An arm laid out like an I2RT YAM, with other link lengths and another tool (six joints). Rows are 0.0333 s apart.
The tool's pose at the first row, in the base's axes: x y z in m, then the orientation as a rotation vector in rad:
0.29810 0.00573 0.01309 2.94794 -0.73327 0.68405
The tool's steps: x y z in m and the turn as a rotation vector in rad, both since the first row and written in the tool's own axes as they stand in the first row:
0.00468 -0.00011 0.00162 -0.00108 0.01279 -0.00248
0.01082 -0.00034 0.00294 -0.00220 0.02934 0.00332
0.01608 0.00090 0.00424 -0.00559 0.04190 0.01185
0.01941 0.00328 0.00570 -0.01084 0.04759 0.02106
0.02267 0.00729 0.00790 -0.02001 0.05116 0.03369
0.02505 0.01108 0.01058 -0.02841 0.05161 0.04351
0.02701 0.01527 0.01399 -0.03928 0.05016 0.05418
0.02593 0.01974 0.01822 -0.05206 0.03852 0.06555
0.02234 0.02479 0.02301 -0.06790 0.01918 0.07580
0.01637 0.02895 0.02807 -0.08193 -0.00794 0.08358
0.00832 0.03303 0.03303 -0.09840 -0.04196 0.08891
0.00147 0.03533 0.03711 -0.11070 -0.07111 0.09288
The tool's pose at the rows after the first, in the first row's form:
0.30252 0.00356 0.01361 2.94016 -0.72864 0.70143
0.30803 0.00089 0.01503 2.92872 -0.73629 0.72461
0.31217 -0.00269 0.01598 2.91694 -0.74862 0.74093
0.31434 -0.00646 0.01589 2.90731 -0.76270 0.74648
0.31601 -0.01174 0.01497 2.89473 -0.78249 0.74696
0.31728 -0.01650 0.01326 2.88510 -0.79812 0.74331
0.31833 -0.02153 0.01069 2.87413 -0.81534 0.73560
0.31719 -0.02558 0.00607 2.86706 -0.83457 0.71262
0.31402 -0.02911 -0.00017 2.86153 -0.85286 0.67711
0.30948 -0.03084 -0.00758 2.86192 -0.86776 0.63165
0.30329 -0.03157 -0.01577 2.86347 -0.87947 0.57503
0.29849 -0.03113 -0.02253 2.86580 -0.88826 0.52746

